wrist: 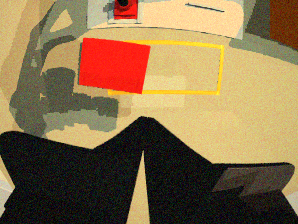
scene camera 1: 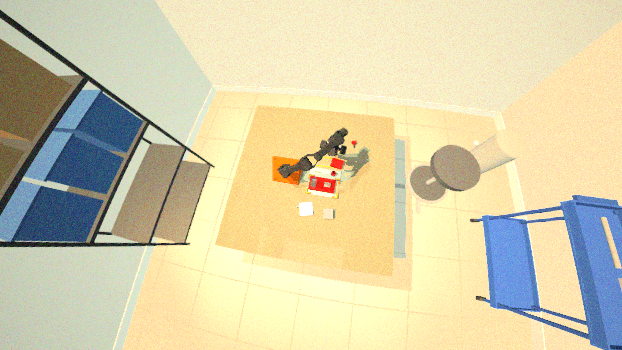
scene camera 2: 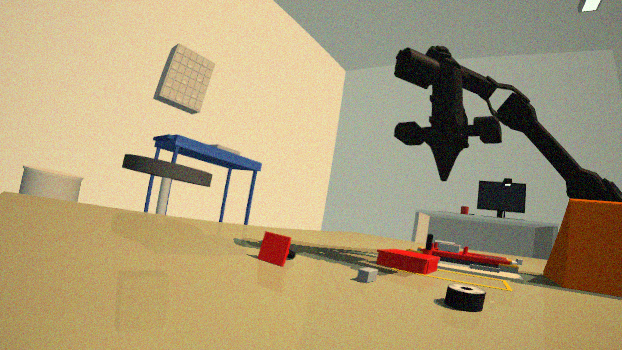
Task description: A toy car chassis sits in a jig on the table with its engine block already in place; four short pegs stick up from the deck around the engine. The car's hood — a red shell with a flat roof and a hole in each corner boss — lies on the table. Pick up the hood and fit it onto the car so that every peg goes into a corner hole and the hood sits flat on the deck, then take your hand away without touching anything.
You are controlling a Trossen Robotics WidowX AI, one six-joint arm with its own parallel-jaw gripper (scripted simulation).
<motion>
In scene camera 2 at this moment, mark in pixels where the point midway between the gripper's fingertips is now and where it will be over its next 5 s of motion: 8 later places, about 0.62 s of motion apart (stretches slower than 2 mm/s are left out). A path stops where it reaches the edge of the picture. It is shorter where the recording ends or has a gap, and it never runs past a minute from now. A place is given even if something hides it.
My gripper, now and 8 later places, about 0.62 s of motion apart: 443,180; 438,185; 420,208; 413,222; 412,227; 411,232; 410,239; 409,245; 409,251
</motion>
